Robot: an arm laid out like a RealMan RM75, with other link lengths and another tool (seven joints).
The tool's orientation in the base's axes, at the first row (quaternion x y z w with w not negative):
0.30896 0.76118 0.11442 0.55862
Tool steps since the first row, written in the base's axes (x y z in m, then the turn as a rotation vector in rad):
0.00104 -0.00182 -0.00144 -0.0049 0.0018 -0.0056
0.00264 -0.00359 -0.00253 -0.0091 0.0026 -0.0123
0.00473 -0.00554 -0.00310 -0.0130 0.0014 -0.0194
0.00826 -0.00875 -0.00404 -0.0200 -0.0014 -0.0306
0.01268 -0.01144 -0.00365 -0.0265 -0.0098 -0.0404
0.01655 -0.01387 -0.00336 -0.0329 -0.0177 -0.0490
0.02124 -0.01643 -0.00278 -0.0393 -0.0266 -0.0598
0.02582 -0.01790 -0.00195 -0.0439 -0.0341 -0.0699
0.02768 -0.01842 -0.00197 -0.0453 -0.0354 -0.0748
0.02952 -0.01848 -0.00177 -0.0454 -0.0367 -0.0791
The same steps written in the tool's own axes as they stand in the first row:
-0.00016 -0.00182 0.00177 0.0063 -0.0032 -0.0029
-0.00066 -0.00322 0.00393 0.0128 -0.0075 -0.0045
-0.00177 -0.00433 0.00639 0.0184 -0.0134 -0.0054
-0.00361 -0.00612 0.01052 0.0267 -0.0238 -0.0075
-0.00634 -0.00651 0.01491 0.0305 -0.0377 -0.0086
-0.00874 -0.00694 0.01879 0.0337 -0.0506 -0.0101
-0.01159 -0.00703 0.02335 0.0380 -0.0653 -0.0107
-0.01396 -0.00618 0.02753 0.0422 -0.0780 -0.0102
-0.01460 -0.00596 0.02934 0.0455 -0.0821 -0.0095
-0.01513 -0.00528 0.03097 0.0481 -0.0854 -0.0079

